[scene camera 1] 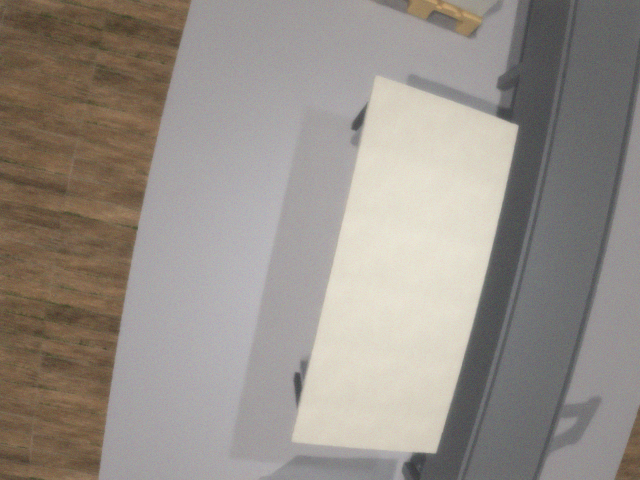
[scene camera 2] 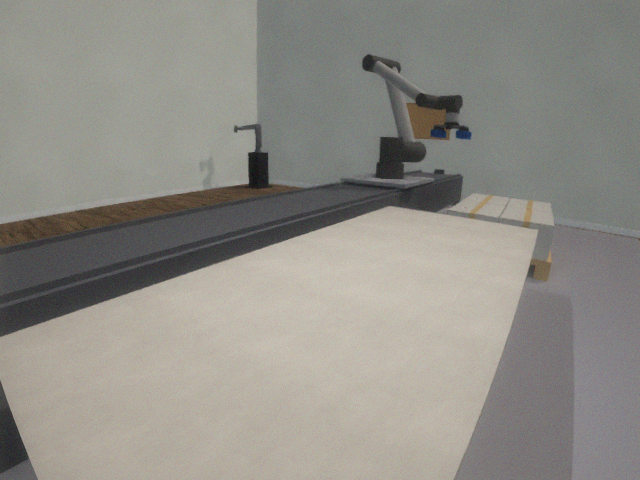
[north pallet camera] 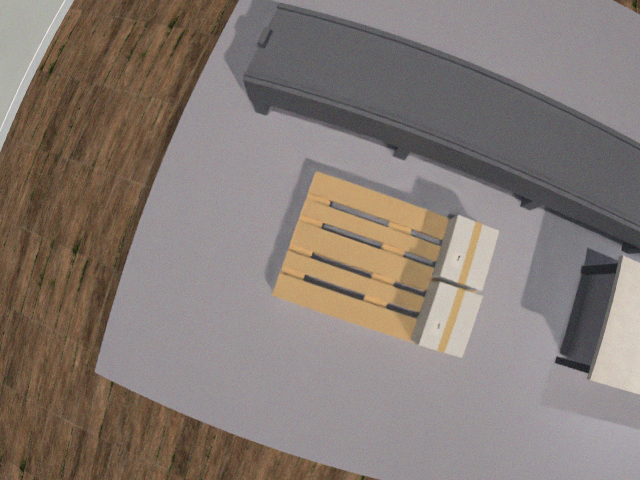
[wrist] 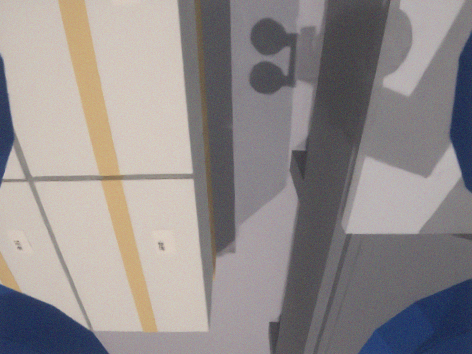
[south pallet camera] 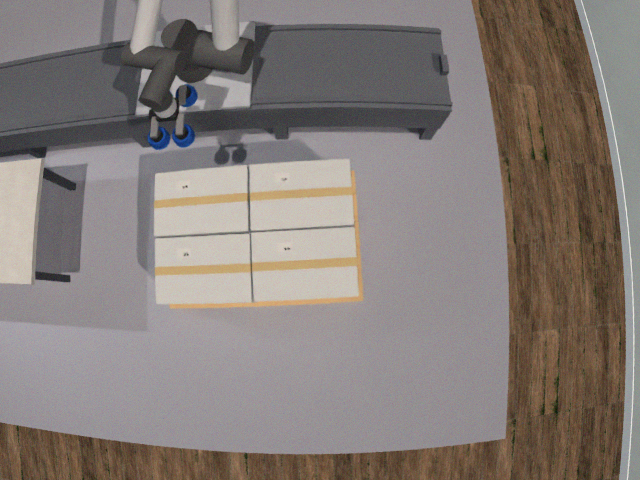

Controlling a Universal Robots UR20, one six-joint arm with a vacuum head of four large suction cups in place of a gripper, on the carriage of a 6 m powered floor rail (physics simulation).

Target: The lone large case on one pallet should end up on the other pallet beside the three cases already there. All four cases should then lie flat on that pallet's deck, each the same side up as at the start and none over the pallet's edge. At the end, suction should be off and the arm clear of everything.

I see my suction head (wrist: 434, 317) and a pallet (north pallet camera: 387, 265).
